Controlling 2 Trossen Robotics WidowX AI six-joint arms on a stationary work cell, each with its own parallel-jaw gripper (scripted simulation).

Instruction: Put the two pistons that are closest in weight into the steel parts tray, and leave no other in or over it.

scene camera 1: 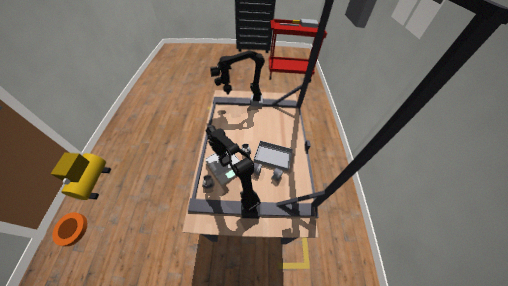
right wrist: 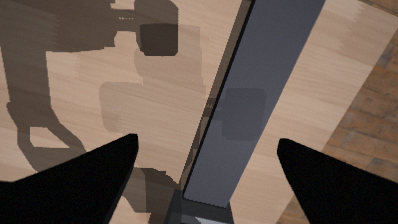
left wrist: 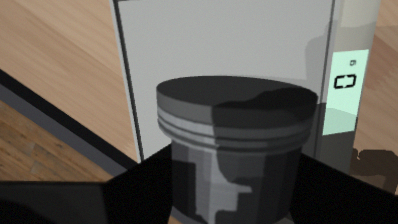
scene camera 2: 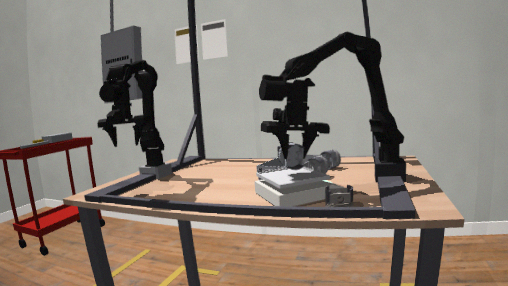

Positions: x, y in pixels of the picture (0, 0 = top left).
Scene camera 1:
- steel parts tray: 269, 154
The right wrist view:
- my right gripper: 208, 143
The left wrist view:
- my left gripper: 226, 149
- white scale: 355, 33
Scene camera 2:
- my left gripper: 294, 158
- my right gripper: 126, 146
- white scale: 296, 195
